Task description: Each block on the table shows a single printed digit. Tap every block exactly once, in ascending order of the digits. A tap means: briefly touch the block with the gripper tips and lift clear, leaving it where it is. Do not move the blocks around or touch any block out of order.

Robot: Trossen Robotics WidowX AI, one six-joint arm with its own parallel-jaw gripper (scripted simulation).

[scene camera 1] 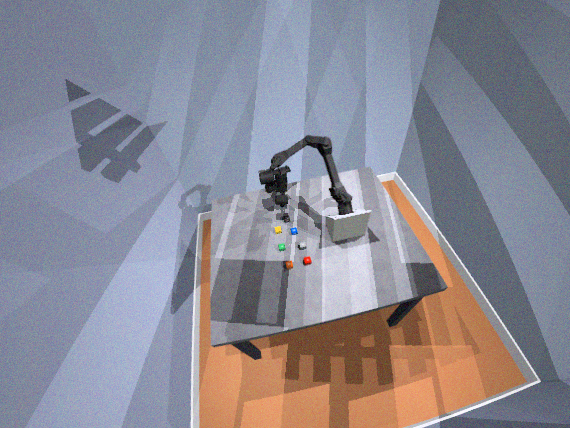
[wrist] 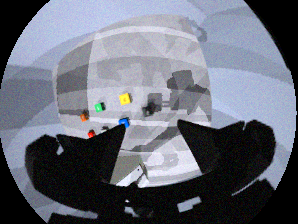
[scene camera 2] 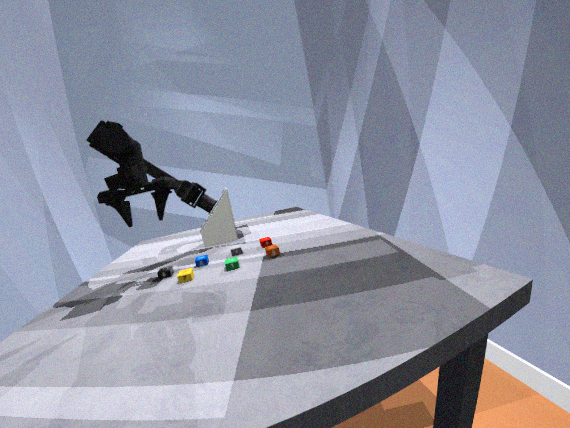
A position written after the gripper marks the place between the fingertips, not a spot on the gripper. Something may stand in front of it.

The gripper [scene camera 2: 145, 223] is open, holding nothing.
The gripper is seen too in the wrist view [wrist: 151, 124].
